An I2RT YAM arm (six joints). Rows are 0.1 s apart.
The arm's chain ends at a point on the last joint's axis. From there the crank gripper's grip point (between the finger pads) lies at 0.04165 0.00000 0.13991 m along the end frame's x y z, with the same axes.
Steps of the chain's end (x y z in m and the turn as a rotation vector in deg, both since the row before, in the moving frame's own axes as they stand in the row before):
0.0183 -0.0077 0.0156 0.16 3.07 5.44
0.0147 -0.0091 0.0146 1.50 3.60 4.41
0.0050 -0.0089 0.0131 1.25 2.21 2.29
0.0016 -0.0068 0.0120 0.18 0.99 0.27
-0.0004 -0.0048 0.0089 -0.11 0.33 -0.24
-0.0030 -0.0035 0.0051 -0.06 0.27 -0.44
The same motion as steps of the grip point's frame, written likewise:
0.0256 -0.0038 0.0132 0.16 3.07 5.44
0.0234 -0.0092 0.0117 1.50 3.60 4.41
0.0104 -0.0102 0.0114 1.25 2.21 2.29
0.0040 -0.0070 0.0113 0.18 0.99 0.27
0.0004 -0.0047 0.0087 -0.11 0.33 -0.24
-0.0023 -0.0037 0.0049 -0.06 0.27 -0.44

